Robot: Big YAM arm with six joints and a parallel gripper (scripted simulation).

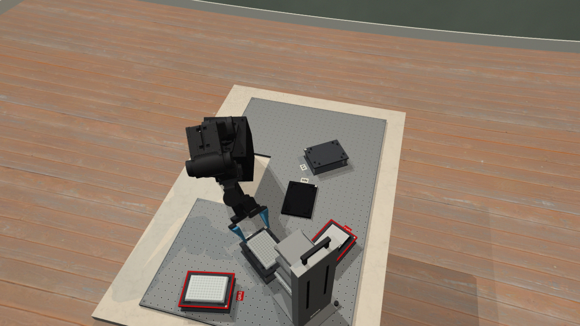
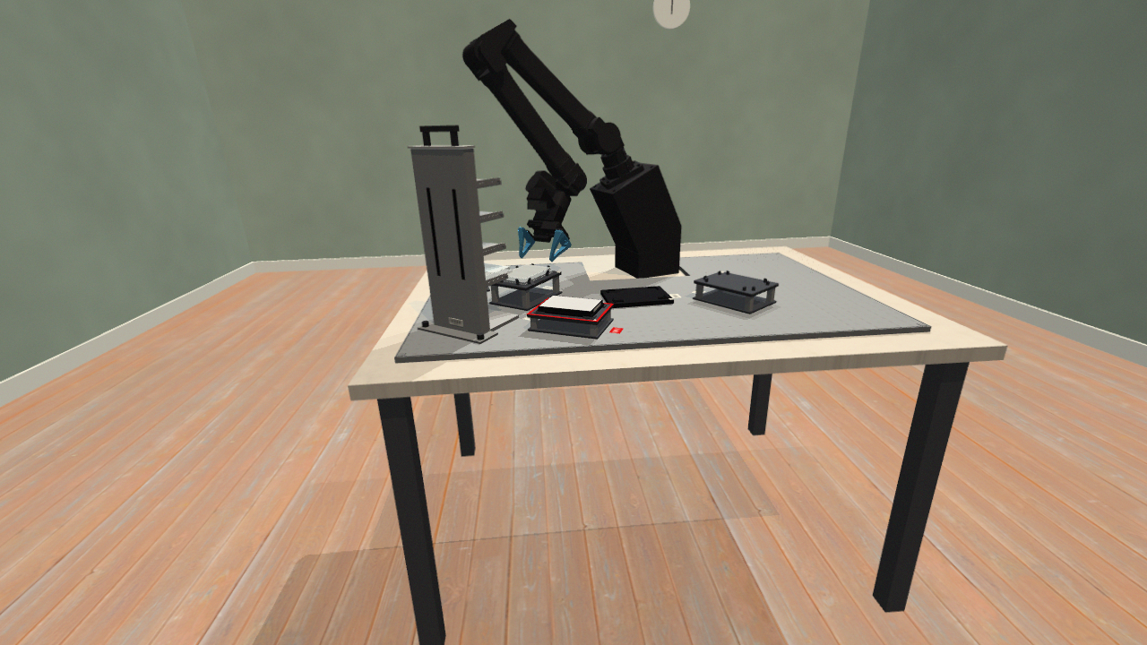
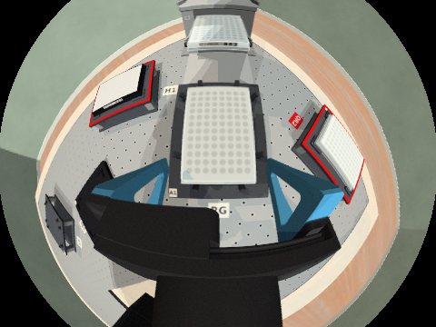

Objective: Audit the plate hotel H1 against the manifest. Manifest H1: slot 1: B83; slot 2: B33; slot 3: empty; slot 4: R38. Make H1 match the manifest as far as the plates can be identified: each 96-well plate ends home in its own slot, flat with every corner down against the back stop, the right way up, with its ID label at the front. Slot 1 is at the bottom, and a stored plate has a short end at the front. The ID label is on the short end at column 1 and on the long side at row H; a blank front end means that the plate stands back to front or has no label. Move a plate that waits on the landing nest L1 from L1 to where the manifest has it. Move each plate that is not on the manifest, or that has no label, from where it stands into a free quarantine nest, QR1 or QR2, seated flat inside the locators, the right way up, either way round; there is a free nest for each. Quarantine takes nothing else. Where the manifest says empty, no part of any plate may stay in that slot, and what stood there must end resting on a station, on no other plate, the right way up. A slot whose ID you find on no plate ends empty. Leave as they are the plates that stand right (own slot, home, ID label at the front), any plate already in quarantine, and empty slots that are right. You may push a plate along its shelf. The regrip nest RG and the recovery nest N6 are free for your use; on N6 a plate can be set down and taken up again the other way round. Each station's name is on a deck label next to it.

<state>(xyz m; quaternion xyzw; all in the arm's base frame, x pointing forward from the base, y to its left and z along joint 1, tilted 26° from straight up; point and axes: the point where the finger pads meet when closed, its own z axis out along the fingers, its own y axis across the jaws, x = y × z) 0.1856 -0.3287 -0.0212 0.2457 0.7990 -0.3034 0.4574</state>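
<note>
Now: hand 40 mm short of the regrip nest RG, 40 mm to the left of it and 50 mm above it. Also, from my hand: red-edged quarantine nest QR1: 260 mm ahead, 40 mm to the left, 70 mm below; then H1 deck label: 190 mm ahead, 40 mm to the right, 100 mm below; then red-edged quarantine nest QR2: 130 mm behind, 190 mm to the right, 70 mm below.
</note>
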